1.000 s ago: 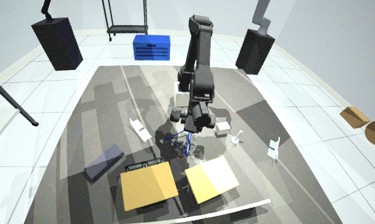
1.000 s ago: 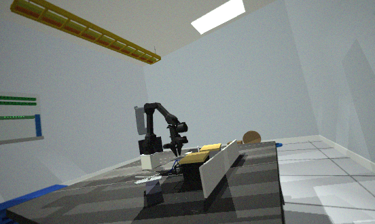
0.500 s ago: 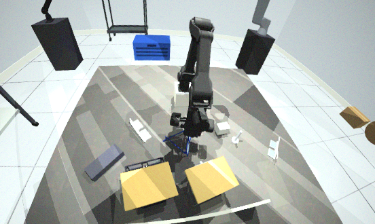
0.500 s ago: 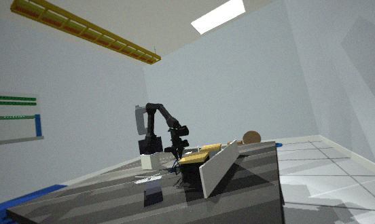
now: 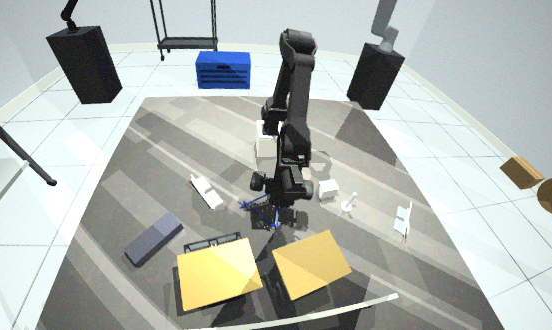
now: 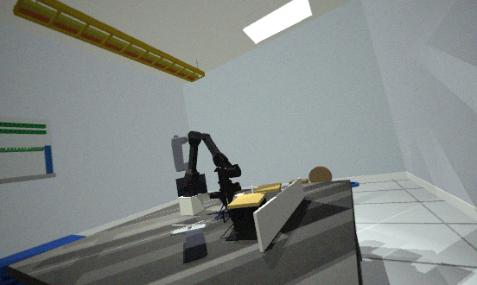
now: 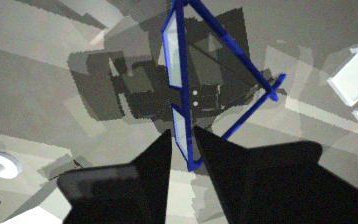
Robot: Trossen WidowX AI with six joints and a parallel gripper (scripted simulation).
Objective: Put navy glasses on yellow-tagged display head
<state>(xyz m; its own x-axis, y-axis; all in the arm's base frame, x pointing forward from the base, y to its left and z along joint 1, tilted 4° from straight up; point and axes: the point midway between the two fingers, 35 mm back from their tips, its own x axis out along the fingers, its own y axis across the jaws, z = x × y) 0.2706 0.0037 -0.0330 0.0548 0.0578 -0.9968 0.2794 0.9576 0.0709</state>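
The grey peg lies 4 cm ahead of my gripper tip and 24 cm to the left of it. Round my gripper tip: dark display head: 21 cm ahead, 19 cm to the right, 3 cm above; long white board: 35 cm ahead, 7 cm to the right, 3 cm above; white block: 3 cm behind, 18 cm to the left.
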